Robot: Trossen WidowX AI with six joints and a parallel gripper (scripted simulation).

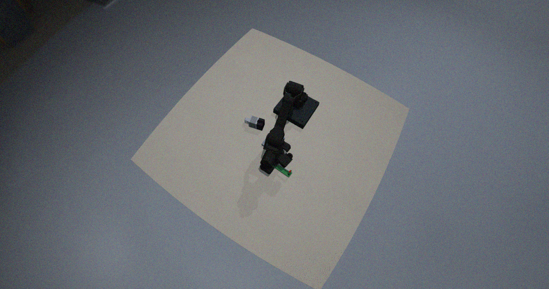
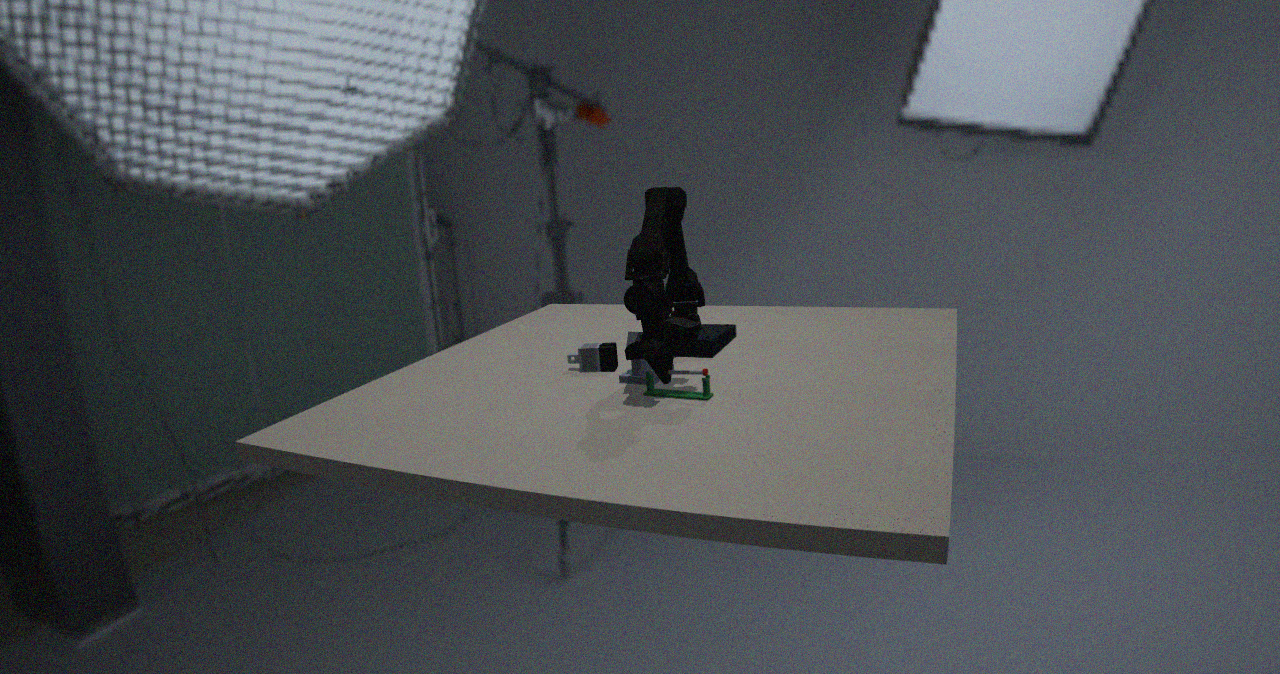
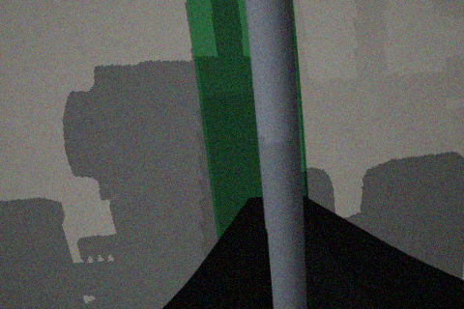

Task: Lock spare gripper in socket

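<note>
Now: the green rack 20 mm to the left of my gripper tip. The rest, counted from my gripper tip: grey mount (100 mm behind, 90 mm to the right, 30 mm above); then spare gripper (240 mm to the right, 140 mm behind).
</note>
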